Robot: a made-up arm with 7 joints. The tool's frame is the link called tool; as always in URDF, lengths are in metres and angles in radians. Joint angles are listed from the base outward.
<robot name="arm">
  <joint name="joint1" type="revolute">
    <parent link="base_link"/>
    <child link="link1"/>
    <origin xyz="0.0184 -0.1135 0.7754"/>
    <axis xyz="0 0 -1"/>
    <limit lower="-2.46" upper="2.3"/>
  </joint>
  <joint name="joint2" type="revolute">
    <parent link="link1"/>
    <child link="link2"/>
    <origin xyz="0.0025 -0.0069 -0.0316"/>
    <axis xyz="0 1 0"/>
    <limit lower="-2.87" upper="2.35"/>
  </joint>
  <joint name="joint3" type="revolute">
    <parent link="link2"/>
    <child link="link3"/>
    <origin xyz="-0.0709 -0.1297 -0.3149"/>
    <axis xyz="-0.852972 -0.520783 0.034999"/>
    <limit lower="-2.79" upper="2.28"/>
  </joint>
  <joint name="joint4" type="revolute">
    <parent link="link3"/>
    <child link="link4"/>
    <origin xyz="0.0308 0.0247 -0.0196"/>
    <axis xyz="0 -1 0"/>
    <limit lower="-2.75" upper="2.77"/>
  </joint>
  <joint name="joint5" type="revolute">
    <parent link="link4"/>
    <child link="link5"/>
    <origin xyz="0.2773 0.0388 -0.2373"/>
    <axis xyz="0 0 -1"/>
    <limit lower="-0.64" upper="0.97"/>
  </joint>
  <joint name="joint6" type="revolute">
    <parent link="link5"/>
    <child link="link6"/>
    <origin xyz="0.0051 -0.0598 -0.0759"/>
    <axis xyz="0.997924 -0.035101 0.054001"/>
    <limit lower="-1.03" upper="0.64"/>
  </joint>
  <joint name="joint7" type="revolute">
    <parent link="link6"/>
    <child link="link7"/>
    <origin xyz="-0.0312 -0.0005 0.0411"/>
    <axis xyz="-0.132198 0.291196 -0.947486"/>
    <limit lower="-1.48" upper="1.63"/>
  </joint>
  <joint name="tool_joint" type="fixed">
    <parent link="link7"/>
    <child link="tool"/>
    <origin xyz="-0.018 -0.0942 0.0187"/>
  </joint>
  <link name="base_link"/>
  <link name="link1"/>
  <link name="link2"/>
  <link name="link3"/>
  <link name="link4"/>
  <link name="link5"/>
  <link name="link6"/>
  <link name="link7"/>
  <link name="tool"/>
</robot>
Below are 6 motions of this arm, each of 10 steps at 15 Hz.
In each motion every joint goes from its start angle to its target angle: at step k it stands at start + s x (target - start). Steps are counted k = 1, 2, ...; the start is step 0. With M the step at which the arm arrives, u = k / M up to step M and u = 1 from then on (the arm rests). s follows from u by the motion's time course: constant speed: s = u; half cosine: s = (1 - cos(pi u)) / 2; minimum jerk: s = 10 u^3 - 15 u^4 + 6 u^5.
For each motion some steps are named. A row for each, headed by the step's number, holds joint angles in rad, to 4 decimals.
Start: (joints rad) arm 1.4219 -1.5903 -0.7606 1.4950 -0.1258 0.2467 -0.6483
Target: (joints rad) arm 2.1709 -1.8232 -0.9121 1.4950 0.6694 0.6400 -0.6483
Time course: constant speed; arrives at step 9
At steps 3, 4, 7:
3: 1.6716 -1.6679 -0.8111 1.4950 0.1393 0.3778 -0.6483
4: 1.7548 -1.6938 -0.8279 1.4950 0.2276 0.4215 -0.6483
7: 2.0045 -1.7714 -0.8784 1.4950 0.4927 0.5526 -0.6483

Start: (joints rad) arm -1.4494 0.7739 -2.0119 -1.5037 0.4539 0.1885 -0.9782
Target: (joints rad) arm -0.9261 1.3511 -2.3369 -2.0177 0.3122 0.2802 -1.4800
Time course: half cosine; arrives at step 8
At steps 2, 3, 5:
2: -1.3728 0.8584 -2.0595 -1.5790 0.4331 0.2019 -1.0517
3: -1.2879 0.9521 -2.1122 -1.6624 0.4102 0.2168 -1.1331
5: -1.0876 1.1729 -2.2366 -1.8590 0.3559 0.2519 -1.3251

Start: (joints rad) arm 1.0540 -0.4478 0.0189 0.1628 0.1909 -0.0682 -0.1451
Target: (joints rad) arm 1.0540 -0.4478 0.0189 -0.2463 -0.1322 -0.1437 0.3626
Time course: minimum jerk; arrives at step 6
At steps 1, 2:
1: 1.0540 -0.4478 0.0189 0.1483 0.1794 -0.0709 -0.1271
2: 1.0540 -0.4478 0.0189 0.0769 0.1231 -0.0840 -0.0385

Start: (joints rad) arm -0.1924 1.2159 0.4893 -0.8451 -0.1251 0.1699 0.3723
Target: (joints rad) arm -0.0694 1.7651 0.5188 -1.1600 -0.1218 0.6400 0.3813
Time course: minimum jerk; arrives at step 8
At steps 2, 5, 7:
2: -0.1797 1.2728 0.4924 -0.8777 -0.1248 0.2186 0.3732
5: -0.1033 1.6140 0.5107 -1.0733 -0.1227 0.5106 0.3788
7: -0.0714 1.7563 0.5183 -1.1549 -0.1219 0.6325 0.3812

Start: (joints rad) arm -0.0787 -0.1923 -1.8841 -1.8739 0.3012 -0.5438 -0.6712
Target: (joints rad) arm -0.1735 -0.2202 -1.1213 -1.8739 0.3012 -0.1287 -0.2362
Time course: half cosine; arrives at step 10
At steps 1, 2, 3, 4, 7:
1: -0.0810 -0.1930 -1.8654 -1.8739 0.3012 -0.5336 -0.6606
2: -0.0878 -0.1950 -1.8113 -1.8739 0.3012 -0.5042 -0.6297
3: -0.0982 -0.1981 -1.7269 -1.8739 0.3012 -0.4582 -0.5815
4: -0.1115 -0.2019 -1.6206 -1.8739 0.3012 -0.4004 -0.5209
7: -0.1540 -0.2144 -1.2785 -1.8739 0.3012 -0.2143 -0.3259

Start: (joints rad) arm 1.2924 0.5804 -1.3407 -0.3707 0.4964 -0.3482 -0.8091
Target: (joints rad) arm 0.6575 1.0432 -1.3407 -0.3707 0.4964 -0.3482 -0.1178
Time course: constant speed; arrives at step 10
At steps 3, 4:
3: 1.1019 0.7192 -1.3407 -0.3707 0.4964 -0.3482 -0.6017
4: 1.0384 0.7655 -1.3407 -0.3707 0.4964 -0.3482 -0.5326

